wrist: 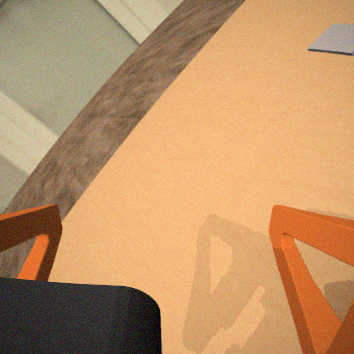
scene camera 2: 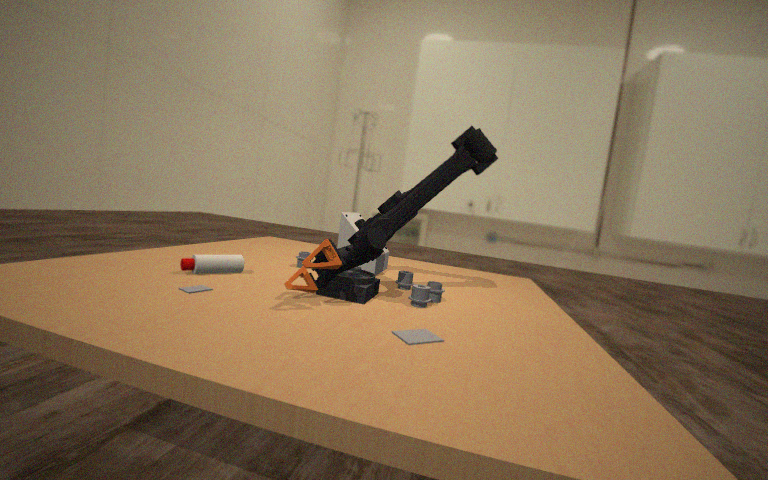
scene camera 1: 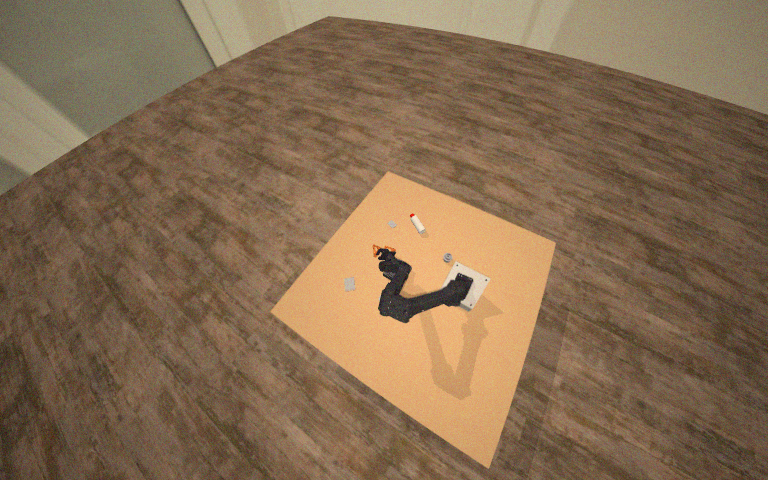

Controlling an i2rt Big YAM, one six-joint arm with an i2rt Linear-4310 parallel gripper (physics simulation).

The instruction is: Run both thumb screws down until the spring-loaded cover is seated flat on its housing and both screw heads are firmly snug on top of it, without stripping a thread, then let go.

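Pixels of known places: gripper, fingertip midpoint: (wrist: pixel 164 218) (scene camera 2: pixel 294 276) (scene camera 1: pixel 379 245); arm's base, origin of the base link: (scene camera 1: pixel 461 285).
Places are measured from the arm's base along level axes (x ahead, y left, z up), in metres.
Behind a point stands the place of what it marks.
Note:
A dark housing with its cover (scene camera 1: pixel 388 273) {z -0.068, x 0.385, y 0.095 m} (scene camera 2: pixel 362 287) {z -0.087, x 0.418, y 0.094 m} sits low on the tan board (scene camera 1: pixel 339 322) {z -0.126, x 0.497, y 0.455 m} (scene camera 2: pixel 509 384) {z -0.126, x 0.693, y 0.390 m}. The arm partly hides it in both scene views. Dark rounded shapes show on its top in scene camera 2, but I cannot tell the two thumb screws apart or how far down they are, nor whether the cover is flat. My gripper (scene camera 1: pixel 382 249) {z -0.063, x 0.520, y -0.035 m} (scene camera 2: pixel 295 275) {z -0.063, x 0.520, y -0.035 m} (wrist: pixel 164 218) {z -0.063, x 0.520, y -0.035 m} has orange fingers. It is open and empty, low over the board beside the housing. In the wrist view its fingers stand wide apart over bare board, and the housing is not clearly seen.
Several grey cylinders (scene camera 1: pixel 447 257) {z -0.124, x 0.123, y -0.189 m} (scene camera 2: pixel 419 295) {z -0.095, x 0.366, y 0.226 m} stand on the board. Two thin grey squares lie there, one (scene camera 1: pixel 349 284) {z -0.123, x 0.566, y 0.246 m} (scene camera 2: pixel 417 336) {z -0.123, x 0.572, y 0.243 m} nearer scene camera 2. A white tube with a red end (scene camera 1: pixel 417 224) {z -0.081, x 0.383, y -0.299 m} (scene camera 2: pixel 218 263) {z -0.094, x 0.403, y -0.299 m} lies farther off. The arm's base is on a white plate (scene camera 1: pixel 480 281) {z 0.046, x -0.073, y -0.045 m}.

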